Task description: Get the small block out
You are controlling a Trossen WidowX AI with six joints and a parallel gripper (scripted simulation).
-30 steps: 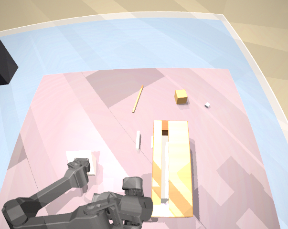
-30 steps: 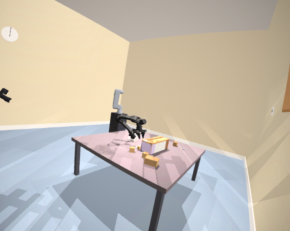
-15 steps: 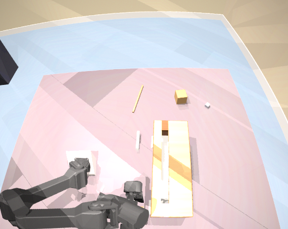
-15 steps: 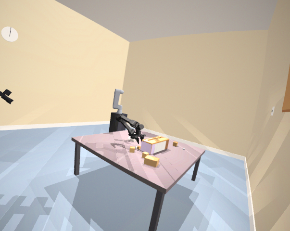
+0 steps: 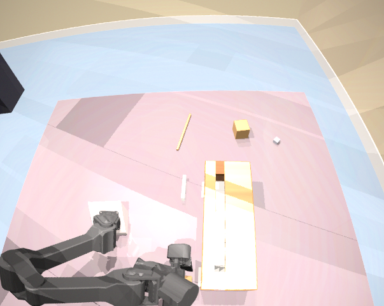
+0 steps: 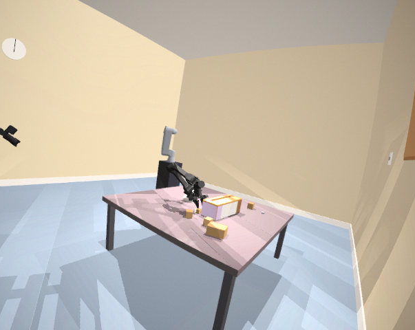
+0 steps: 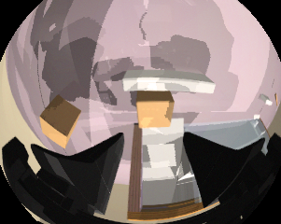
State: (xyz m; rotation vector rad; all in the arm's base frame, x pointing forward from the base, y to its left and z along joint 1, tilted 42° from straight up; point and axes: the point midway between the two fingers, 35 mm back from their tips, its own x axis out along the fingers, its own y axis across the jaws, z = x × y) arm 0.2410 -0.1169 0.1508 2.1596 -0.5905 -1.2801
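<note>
My gripper tip is now 3 cm above the orange block and 1 cm past it. Round my gripper tip: thin wooden stick (58 cm to the left, 4 cm below, 1 cm behind).
</note>
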